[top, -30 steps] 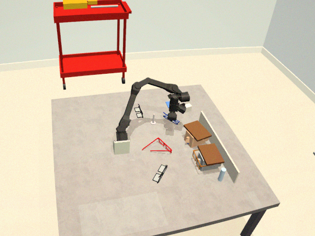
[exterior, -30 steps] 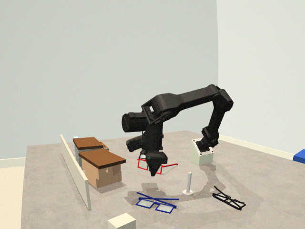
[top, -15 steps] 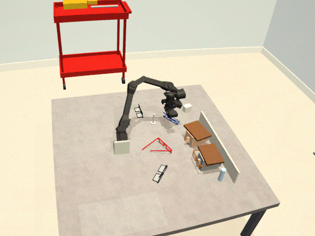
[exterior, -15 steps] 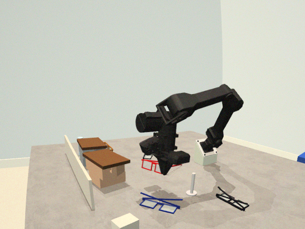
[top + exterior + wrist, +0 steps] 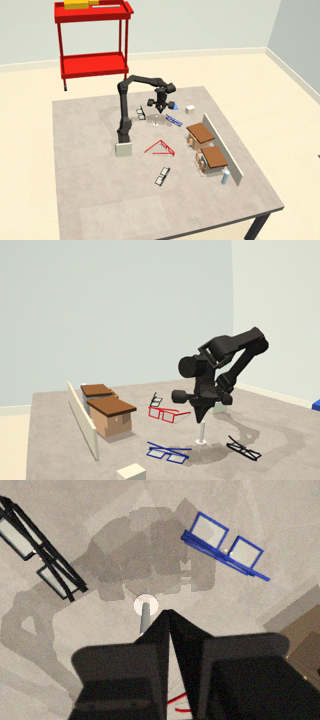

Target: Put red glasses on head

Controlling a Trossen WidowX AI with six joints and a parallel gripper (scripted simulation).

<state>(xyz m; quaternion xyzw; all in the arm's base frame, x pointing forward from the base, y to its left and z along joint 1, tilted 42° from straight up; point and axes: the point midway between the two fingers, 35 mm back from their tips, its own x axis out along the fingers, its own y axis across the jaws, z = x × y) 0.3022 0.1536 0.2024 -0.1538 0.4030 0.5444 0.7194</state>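
Right now my gripper tip is 30 mm past the white post, 20 mm to the left of it and 70 mm above it. Also, from my gripper tip: blue card: 160 mm ahead, 180 mm to the left, 90 mm below; then skin-coloured display head: 190 mm ahead, 260 mm to the right, 40 mm below; then cream cube: 260 mm ahead, 90 mm to the left, 70 mm below.
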